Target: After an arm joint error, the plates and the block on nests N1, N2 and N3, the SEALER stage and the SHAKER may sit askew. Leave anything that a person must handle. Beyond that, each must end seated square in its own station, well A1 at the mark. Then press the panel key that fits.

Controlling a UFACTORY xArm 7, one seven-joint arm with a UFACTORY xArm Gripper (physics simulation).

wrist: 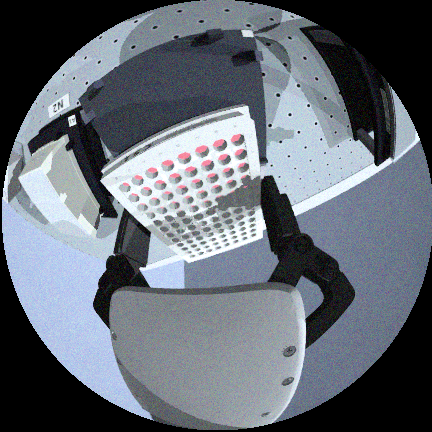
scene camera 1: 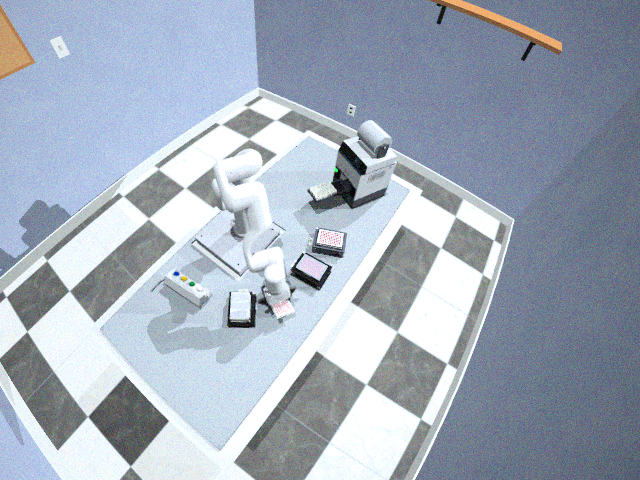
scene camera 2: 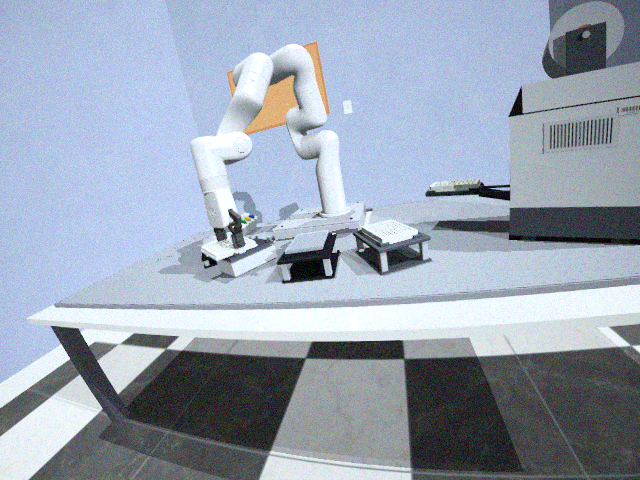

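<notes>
A white well plate (scene camera 1: 282,309) (wrist: 189,189) with pink wells lies skewed and tilted, partly off the dark nest (wrist: 173,88) labelled N2 (wrist: 58,105). My gripper (scene camera 1: 278,301) (scene camera 2: 232,238) (wrist: 195,201) is open, low over this plate, with one finger on each side of it. A white block (scene camera 1: 240,306) (wrist: 56,189) sits on the nest to its left. Two more plates (scene camera 1: 310,267) (scene camera 1: 330,239) sit on their stands further along. A pale plate (scene camera 1: 321,190) (scene camera 2: 454,185) rests on the stage of the sealer (scene camera 1: 364,170).
The button panel (scene camera 1: 187,287) with blue, yellow, green and white keys stands near the arm's base plate (scene camera 1: 216,242). The sealer's body (scene camera 2: 573,154) is tall at the table's far end. The table edge (scene camera 2: 330,314) runs close by the nests.
</notes>
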